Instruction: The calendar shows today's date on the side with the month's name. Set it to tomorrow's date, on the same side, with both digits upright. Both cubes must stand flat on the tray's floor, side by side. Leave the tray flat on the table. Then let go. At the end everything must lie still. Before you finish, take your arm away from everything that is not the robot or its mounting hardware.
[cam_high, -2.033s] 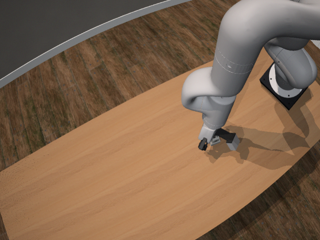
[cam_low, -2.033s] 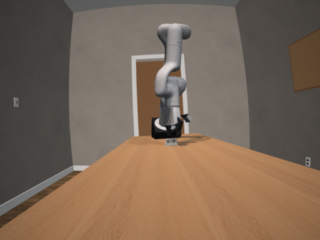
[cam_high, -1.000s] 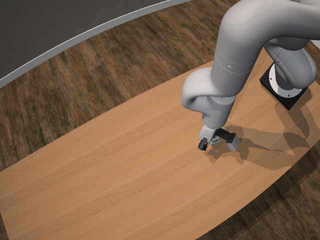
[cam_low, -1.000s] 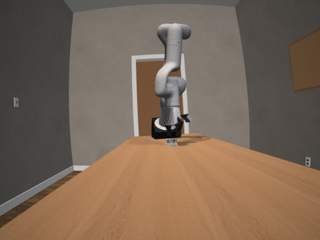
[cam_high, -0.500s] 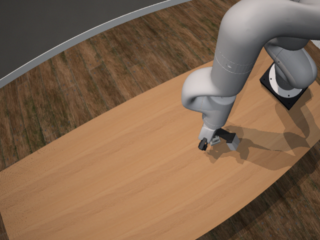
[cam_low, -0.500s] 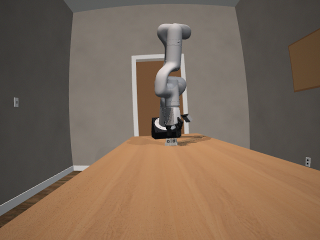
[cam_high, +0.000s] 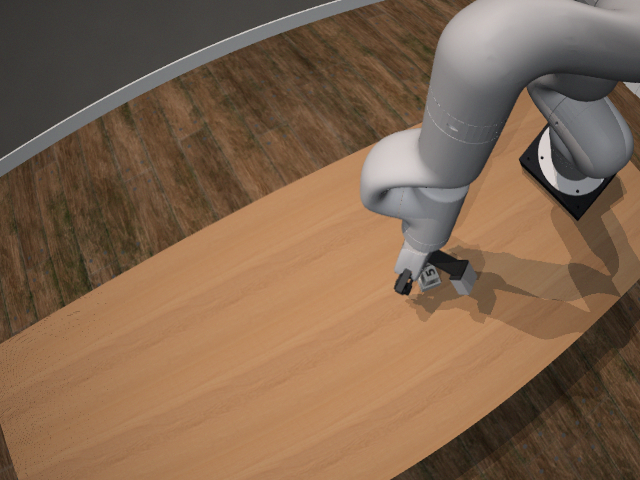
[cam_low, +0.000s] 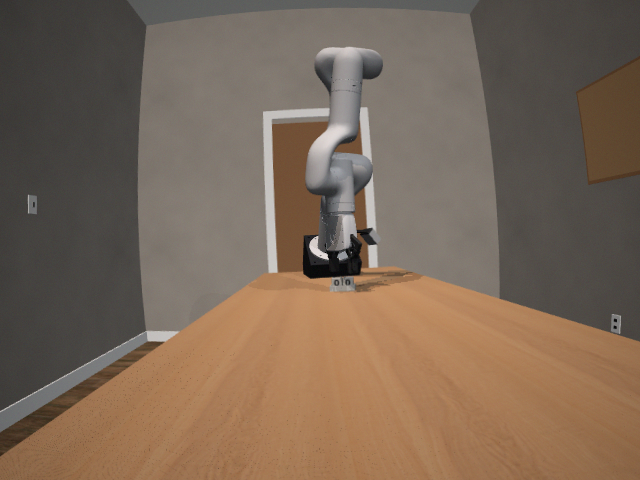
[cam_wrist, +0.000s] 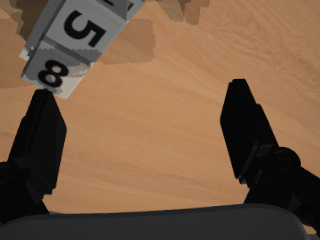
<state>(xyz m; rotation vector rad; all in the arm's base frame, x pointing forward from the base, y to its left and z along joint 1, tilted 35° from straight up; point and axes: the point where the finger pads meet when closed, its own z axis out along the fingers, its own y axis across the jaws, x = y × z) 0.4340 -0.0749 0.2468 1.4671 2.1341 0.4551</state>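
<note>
Now: hand 5 cm past the white digit cube, 1 cm to the left of it and 4 cm above it. The rest, counted from my hand: calendar tray 4 cm behind, 1 cm to the left, 6 cm below.
</note>
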